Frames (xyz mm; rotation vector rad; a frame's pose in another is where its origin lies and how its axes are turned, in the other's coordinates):
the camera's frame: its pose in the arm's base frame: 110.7 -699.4 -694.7 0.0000 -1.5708 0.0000
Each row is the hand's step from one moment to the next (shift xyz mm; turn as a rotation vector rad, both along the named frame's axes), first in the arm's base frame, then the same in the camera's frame.
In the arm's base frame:
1: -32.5 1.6 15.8 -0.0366 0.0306 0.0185
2: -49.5 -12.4 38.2 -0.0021 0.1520 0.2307
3: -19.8 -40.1 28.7 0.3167 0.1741 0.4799
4: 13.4 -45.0 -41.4 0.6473 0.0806 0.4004
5: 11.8 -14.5 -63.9 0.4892 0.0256 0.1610
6: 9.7 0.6 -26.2 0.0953 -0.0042 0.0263
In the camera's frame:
1: 15.8 1.6 32.5 0.0185 0.0306 0.0366
2: 38.2 -12.4 49.5 0.2307 0.1520 0.0021
3: 28.7 -40.1 19.8 0.4799 0.1741 -0.3167
4: -41.4 -45.0 -13.4 0.4004 0.0806 -0.6473
5: -63.9 -14.5 -11.8 0.1610 0.0256 -0.4892
6: -26.2 0.6 -9.7 0.0263 -0.0042 -0.0953

